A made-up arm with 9 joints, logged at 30 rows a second.
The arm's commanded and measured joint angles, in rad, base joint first. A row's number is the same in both.
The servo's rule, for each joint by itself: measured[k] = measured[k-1] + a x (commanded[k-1-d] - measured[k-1]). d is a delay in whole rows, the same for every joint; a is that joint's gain. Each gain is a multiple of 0.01, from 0.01 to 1. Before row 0 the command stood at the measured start. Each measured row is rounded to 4 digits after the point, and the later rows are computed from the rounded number. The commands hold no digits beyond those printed.
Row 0, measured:
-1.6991 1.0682 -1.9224 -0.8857 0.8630 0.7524 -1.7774 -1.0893 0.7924
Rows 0 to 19, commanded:
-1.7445 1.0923 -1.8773 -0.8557 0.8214 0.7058 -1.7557 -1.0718 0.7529
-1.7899 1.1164 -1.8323 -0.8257 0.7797 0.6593 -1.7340 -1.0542 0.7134
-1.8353 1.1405 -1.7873 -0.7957 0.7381 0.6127 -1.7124 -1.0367 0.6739
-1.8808 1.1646 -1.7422 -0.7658 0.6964 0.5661 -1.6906 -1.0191 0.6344
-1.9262 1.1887 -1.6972 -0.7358 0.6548 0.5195 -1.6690 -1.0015 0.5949
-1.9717 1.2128 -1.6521 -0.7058 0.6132 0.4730 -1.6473 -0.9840 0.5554
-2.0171 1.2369 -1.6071 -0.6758 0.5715 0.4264 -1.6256 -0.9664 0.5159
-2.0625 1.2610 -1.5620 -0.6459 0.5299 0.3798 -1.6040 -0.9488 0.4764
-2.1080 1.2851 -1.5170 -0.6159 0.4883 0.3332 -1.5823 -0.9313 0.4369
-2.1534 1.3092 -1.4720 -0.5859 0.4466 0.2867 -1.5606 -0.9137 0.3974
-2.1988 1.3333 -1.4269 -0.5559 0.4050 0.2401 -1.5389 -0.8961 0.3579
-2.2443 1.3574 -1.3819 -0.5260 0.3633 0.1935 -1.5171 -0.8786 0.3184
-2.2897 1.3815 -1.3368 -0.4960 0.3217 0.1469 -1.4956 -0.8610 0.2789
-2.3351 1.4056 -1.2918 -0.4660 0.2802 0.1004 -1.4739 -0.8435 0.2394
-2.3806 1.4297 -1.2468 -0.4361 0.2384 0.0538 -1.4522 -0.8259 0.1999
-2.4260 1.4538 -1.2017 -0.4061 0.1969 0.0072 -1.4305 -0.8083 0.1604
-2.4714 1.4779 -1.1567 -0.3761 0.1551 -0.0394 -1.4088 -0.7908 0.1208
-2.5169 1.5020 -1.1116 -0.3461 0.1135 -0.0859 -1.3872 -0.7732 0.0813
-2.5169 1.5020 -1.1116 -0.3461 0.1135 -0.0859 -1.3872 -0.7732 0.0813
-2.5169 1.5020 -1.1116 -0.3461 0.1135 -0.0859 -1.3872 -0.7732 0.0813
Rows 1 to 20, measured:
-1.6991 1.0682 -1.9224 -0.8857 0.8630 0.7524 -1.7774 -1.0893 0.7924
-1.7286 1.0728 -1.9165 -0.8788 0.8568 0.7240 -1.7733 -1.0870 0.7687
-1.7684 1.0811 -1.9056 -0.8666 0.8452 0.6845 -1.7658 -1.0827 0.7355
-1.8119 1.0924 -1.8902 -0.8503 0.8291 0.6407 -1.7557 -1.0767 0.6985
-1.8567 1.1061 -1.8710 -0.8309 0.8092 0.5952 -1.7433 -1.0692 0.6600
-1.9019 1.1218 -1.8484 -0.8090 0.7860 0.5490 -1.7292 -1.0604 0.6209
-1.9473 1.1391 -1.8229 -0.7853 0.7601 0.5026 -1.7136 -1.0505 0.5816
-1.9927 1.1577 -1.7948 -0.7601 0.7318 0.4561 -1.6969 -1.0396 0.5422
-2.0381 1.1773 -1.7645 -0.7338 0.7015 0.4096 -1.6792 -1.0278 0.5027
-2.0835 1.1978 -1.7323 -0.7067 0.6695 0.3630 -1.6608 -1.0153 0.4632
-2.1289 1.2190 -1.6985 -0.6789 0.6361 0.3165 -1.6418 -1.0021 0.4237
-2.1743 1.2407 -1.6632 -0.6506 0.6014 0.2699 -1.6222 -0.9883 0.3842
-2.2198 1.2629 -1.6266 -0.6219 0.5657 0.2233 -1.6022 -0.9740 0.3447
-2.2652 1.2854 -1.5889 -0.5929 0.5291 0.1767 -1.5819 -0.9593 0.3052
-2.3106 1.3082 -1.5503 -0.5637 0.4918 0.1302 -1.5614 -0.9442 0.2657
-2.3561 1.3313 -1.5108 -0.5344 0.4538 0.0836 -1.5407 -0.9288 0.2262
-2.4015 1.3546 -1.4706 -0.5049 0.4153 0.0370 -1.5198 -0.9131 0.1867
-2.4469 1.3780 -1.4298 -0.4753 0.3763 -0.0096 -1.4987 -0.8972 0.1472
-2.4924 1.4016 -1.3884 -0.4456 0.3369 -0.0561 -1.4775 -0.8811 0.1077
-2.5083 1.4207 -1.3524 -0.4227 0.3034 -0.0743 -1.4603 -0.8671 0.0919
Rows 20 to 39, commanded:
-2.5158 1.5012 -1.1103 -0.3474 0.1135 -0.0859 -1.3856 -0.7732 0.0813
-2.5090 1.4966 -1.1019 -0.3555 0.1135 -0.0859 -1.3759 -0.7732 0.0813
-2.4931 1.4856 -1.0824 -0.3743 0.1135 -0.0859 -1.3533 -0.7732 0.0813
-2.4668 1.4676 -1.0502 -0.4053 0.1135 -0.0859 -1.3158 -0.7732 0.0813
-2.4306 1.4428 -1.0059 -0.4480 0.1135 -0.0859 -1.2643 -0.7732 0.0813
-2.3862 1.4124 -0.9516 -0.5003 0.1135 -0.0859 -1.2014 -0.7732 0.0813
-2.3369 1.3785 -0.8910 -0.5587 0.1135 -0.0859 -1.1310 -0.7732 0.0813
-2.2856 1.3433 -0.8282 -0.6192 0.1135 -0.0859 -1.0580 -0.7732 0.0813
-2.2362 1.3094 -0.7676 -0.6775 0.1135 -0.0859 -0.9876 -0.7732 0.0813
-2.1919 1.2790 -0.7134 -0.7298 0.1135 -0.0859 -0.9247 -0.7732 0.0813
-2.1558 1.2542 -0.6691 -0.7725 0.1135 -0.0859 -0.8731 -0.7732 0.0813
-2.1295 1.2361 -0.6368 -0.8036 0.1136 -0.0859 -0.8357 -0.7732 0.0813
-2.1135 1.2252 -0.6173 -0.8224 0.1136 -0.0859 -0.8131 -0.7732 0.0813
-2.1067 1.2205 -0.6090 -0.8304 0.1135 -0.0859 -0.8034 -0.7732 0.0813
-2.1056 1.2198 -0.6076 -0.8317 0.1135 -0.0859 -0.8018 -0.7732 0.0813
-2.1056 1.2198 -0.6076 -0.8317 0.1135 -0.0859 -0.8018 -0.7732 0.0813
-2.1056 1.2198 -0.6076 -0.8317 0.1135 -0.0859 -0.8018 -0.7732 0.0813
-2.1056 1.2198 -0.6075 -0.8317 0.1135 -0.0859 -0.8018 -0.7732 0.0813
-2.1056 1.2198 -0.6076 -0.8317 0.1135 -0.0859 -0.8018 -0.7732 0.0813
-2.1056 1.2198 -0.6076 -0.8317 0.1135 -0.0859 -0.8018 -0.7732 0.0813
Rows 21 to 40, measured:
-2.5139 1.4361 -1.3211 -0.4051 0.2749 -0.0814 -1.4464 -0.8549 0.0855
-2.5151 1.4485 -1.2937 -0.3918 0.2507 -0.0841 -1.4348 -0.8443 0.0830
-2.5111 1.4576 -1.2688 -0.3835 0.2301 -0.0852 -1.4236 -0.8351 0.0820
-2.4994 1.4629 -1.2446 -0.3814 0.2126 -0.0856 -1.4102 -0.8271 0.0816
-2.4782 1.4638 -1.2193 -0.3869 0.1977 -0.0858 -1.3923 -0.8201 0.0814
-2.4473 1.4598 -1.1916 -0.4010 0.1851 -0.0859 -1.3680 -0.8140 0.0813
-2.4076 1.4508 -1.1604 -0.4238 0.1744 -0.0859 -1.3363 -0.8087 0.0813
-2.3616 1.4371 -1.1254 -0.4548 0.1653 -0.0859 -1.2973 -0.8041 0.0813
-2.3122 1.4193 -1.0868 -0.4926 0.1575 -0.0859 -1.2518 -0.8001 0.0813
-2.2628 1.3984 -1.0453 -0.5351 0.1509 -0.0859 -1.2016 -0.7966 0.0813
-2.2167 1.3757 -1.0022 -0.5799 0.1453 -0.0859 -1.1490 -0.7936 0.0813
-2.1771 1.3526 -0.9589 -0.6242 0.1405 -0.0859 -1.0966 -0.7909 0.0813
-2.1462 1.3305 -0.9170 -0.6655 0.1365 -0.0859 -1.0470 -0.7886 0.0813
-2.1249 1.3105 -0.8780 -0.7016 0.1331 -0.0859 -1.0026 -0.7866 0.0813
-2.1131 1.2934 -0.8430 -0.7312 0.1302 -0.0859 -0.9648 -0.7849 0.0813
-2.1082 1.2794 -0.8124 -0.7543 0.1277 -0.0859 -0.9338 -0.7834 0.0813
-2.1065 1.2681 -0.7858 -0.7721 0.1256 -0.0859 -0.9087 -0.7821 0.0813
-2.1059 1.2589 -0.7626 -0.7858 0.1238 -0.0859 -0.8884 -0.7809 0.0813
-2.1057 1.2515 -0.7424 -0.7964 0.1223 -0.0859 -0.8719 -0.7799 0.0813
-2.1056 1.2455 -0.7249 -0.8045 0.1210 -0.0859 -0.8586 -0.7790 0.0813

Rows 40 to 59, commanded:
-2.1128 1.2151 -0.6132 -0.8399 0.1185 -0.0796 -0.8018 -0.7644 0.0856
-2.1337 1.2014 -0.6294 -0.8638 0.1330 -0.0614 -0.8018 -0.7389 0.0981
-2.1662 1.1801 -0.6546 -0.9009 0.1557 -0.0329 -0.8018 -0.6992 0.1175
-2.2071 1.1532 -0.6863 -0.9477 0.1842 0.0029 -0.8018 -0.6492 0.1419
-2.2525 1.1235 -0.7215 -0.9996 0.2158 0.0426 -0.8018 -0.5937 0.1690
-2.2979 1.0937 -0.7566 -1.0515 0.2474 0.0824 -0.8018 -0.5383 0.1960
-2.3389 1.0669 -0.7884 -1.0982 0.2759 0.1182 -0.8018 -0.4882 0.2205
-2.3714 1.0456 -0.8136 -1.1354 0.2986 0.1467 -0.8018 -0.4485 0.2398
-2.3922 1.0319 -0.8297 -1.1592 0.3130 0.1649 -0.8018 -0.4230 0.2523
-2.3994 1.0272 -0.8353 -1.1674 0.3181 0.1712 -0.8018 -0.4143 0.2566
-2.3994 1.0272 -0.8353 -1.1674 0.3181 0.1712 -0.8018 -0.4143 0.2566
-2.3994 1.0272 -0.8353 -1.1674 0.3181 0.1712 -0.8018 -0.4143 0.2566
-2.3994 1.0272 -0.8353 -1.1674 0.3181 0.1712 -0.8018 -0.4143 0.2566
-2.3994 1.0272 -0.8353 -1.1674 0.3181 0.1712 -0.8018 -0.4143 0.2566
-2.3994 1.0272 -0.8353 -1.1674 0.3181 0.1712 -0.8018 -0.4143 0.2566
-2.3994 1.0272 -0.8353 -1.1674 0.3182 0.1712 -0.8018 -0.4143 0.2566
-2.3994 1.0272 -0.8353 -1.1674 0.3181 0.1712 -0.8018 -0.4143 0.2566
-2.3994 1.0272 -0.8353 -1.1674 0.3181 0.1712 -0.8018 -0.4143 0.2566
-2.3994 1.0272 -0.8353 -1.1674 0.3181 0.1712 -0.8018 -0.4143 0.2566
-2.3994 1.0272 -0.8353 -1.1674 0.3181 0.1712 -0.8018 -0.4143 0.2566
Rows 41 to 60, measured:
-2.1056 1.2406 -0.7097 -0.8108 0.1199 -0.0859 -0.8478 -0.7782 0.0813
-2.1103 1.2358 -0.6972 -0.8175 0.1197 -0.0821 -0.8391 -0.7764 0.0839
-2.1255 1.2293 -0.6884 -0.8281 0.1217 -0.0695 -0.8320 -0.7715 0.0924
-2.1520 1.2200 -0.6840 -0.8448 0.1268 -0.0472 -0.8263 -0.7621 0.1075
-2.1878 1.2073 -0.6843 -0.8685 0.1354 -0.0166 -0.8216 -0.7474 0.1281
-2.2299 1.1914 -0.6891 -0.8987 0.1475 0.0195 -0.8178 -0.7274 0.1526
-2.2741 1.1728 -0.6979 -0.9338 0.1625 0.0579 -0.8148 -0.7028 0.1786
-2.3162 1.1527 -0.7097 -0.9716 0.1795 0.0947 -0.8123 -0.6749 0.2037
-2.3521 1.1324 -0.7232 -1.0093 0.1974 0.1264 -0.8103 -0.6455 0.2254
-2.3782 1.1133 -0.7370 -1.0438 0.2147 0.1499 -0.8087 -0.6166 0.2415
-2.3920 1.0969 -0.7498 -1.0722 0.2302 0.1629 -0.8074 -0.5903 0.2506
-2.3968 1.0837 -0.7609 -1.0941 0.2434 0.1680 -0.8063 -0.5674 0.2542
-2.3985 1.0730 -0.7706 -1.1110 0.2546 0.1700 -0.8054 -0.5475 0.2556
-2.3991 1.0643 -0.7790 -1.1240 0.2641 0.1707 -0.8047 -0.5302 0.2562
-2.3993 1.0573 -0.7863 -1.1340 0.2722 0.1710 -0.8041 -0.5151 0.2564
-2.3994 1.0516 -0.7927 -1.1417 0.2791 0.1711 -0.8037 -0.5020 0.2565
-2.3994 1.0470 -0.7982 -1.1476 0.2850 0.1712 -0.8033 -0.4906 0.2566
-2.3994 1.0432 -0.8030 -1.1522 0.2900 0.1712 -0.8030 -0.4807 0.2566
-2.3994 1.0402 -0.8072 -1.1557 0.2942 0.1712 -0.8028 -0.4721 0.2566
-2.3994 1.0377 -0.8109 -1.1584 0.2978 0.1712 -0.8026 -0.4646 0.2566

